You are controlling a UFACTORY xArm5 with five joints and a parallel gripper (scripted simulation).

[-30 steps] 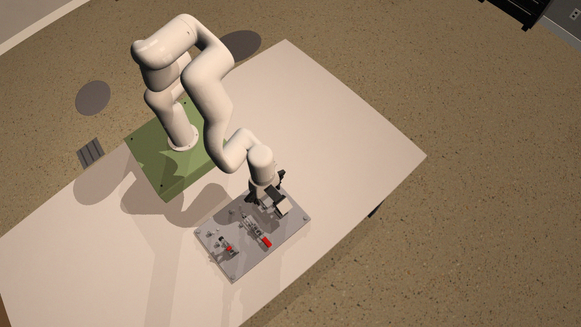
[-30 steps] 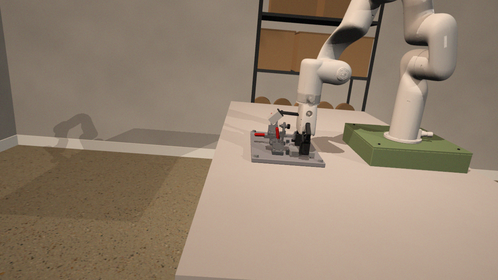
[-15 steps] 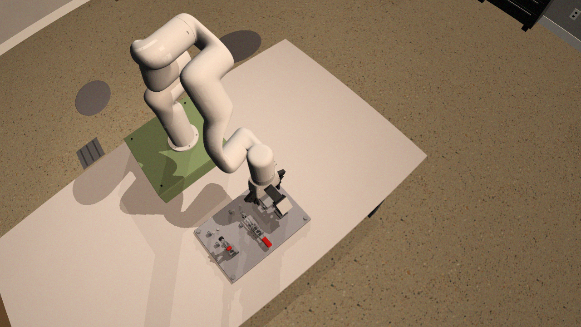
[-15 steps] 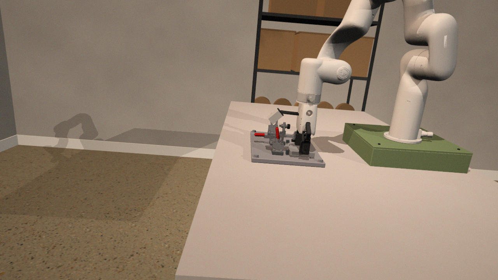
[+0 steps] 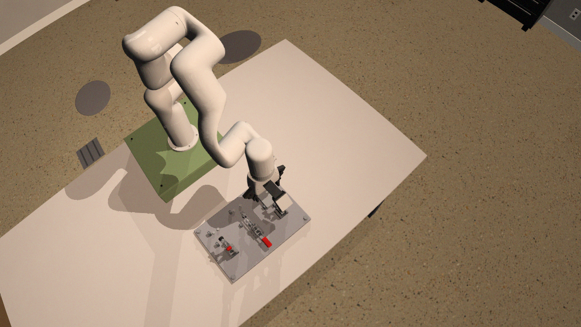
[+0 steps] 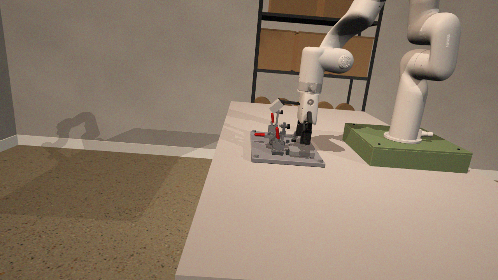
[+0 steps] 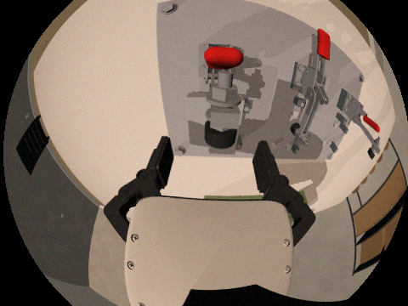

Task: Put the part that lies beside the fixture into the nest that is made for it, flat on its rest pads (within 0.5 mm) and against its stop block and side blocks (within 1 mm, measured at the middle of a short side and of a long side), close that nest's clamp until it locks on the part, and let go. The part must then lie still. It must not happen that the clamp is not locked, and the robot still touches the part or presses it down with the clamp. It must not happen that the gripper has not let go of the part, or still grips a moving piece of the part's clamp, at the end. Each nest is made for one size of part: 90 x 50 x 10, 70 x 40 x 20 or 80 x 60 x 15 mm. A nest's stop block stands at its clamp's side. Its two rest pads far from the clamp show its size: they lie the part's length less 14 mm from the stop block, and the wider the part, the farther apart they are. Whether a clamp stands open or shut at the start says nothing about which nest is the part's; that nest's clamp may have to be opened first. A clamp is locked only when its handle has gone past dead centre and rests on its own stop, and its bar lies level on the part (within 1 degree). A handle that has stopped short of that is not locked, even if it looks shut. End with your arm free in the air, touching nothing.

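Now: the grey block 50 mm below my hand. The rest, counted from my hand: grey fixture plate (60 mm ahead, 110 mm to the right, 70 mm below).
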